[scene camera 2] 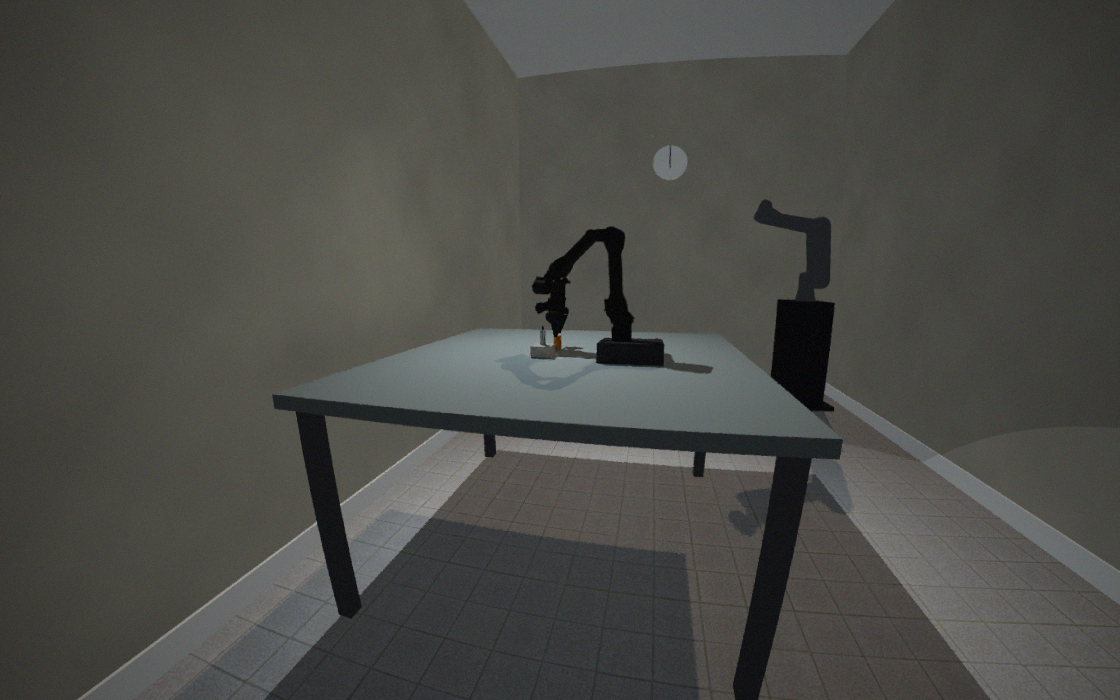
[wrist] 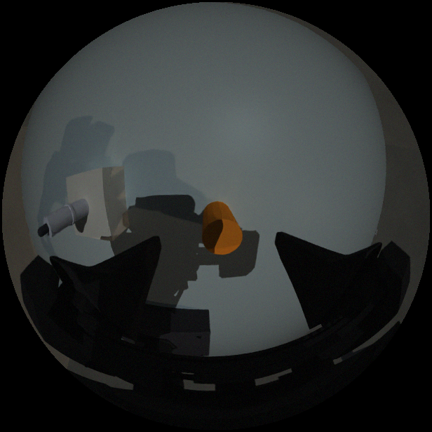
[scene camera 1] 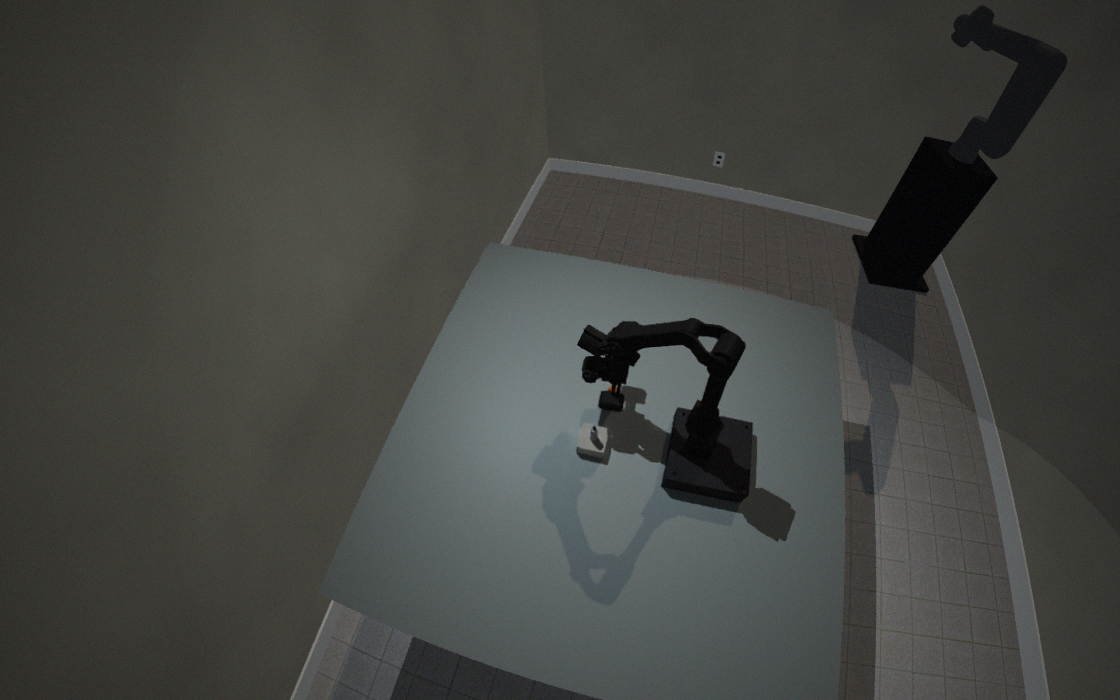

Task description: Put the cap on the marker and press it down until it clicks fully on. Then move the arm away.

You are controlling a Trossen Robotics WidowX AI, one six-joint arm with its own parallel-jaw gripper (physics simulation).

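Places are measured from the arm's base along level axes (x ahead, y left, z up), in metres.
Pixels of known places: gripper, fingertip midpoint: (scene camera 2: 557,335) (scene camera 1: 613,391); arm's base, link origin: (scene camera 2: 622,340) (scene camera 1: 700,446).
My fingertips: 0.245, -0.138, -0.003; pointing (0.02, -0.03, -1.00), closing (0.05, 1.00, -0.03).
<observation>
Ahead of a thing's pixels: the offset from my fingertips to its middle, as dx, dy, dz. Level surfaces: height alone.
The orange cap @(+0.000, -0.003, -0.030) (scene camera 1: 614,388) (scene camera 2: 557,342) (wrist: 222,235) stands upright on the table. My gripper (scene camera 1: 611,399) (scene camera 2: 556,331) (wrist: 218,240) is open and empty, low over the cap, and in the wrist view the cap shows between the two spread fingertips. In scene camera 1 the fingers partly hide the cap. The grey marker @(+0.037, +0.138, +0.019) (scene camera 1: 596,438) (scene camera 2: 542,337) (wrist: 62,219) stands upright in a pale block @(+0.037, +0.138, -0.036) (scene camera 1: 590,453) (scene camera 2: 541,351) (wrist: 89,185), with its dark tip up and bare. Marker and block are apart from the cap, to its left in the wrist view.
The pale blue-grey table @(dz -0.056) (scene camera 1: 462,495) (scene camera 2: 462,387) (wrist: 225,100) carries my arm's dark base (scene camera 1: 706,477) (scene camera 2: 629,352) (wrist: 190,342), to the right of the block in both scene views. Another robot arm (scene camera 1: 1020,94) (scene camera 2: 817,255) stands on a black pedestal (scene camera 1: 920,214) (scene camera 2: 801,350) beyond the table.
</observation>
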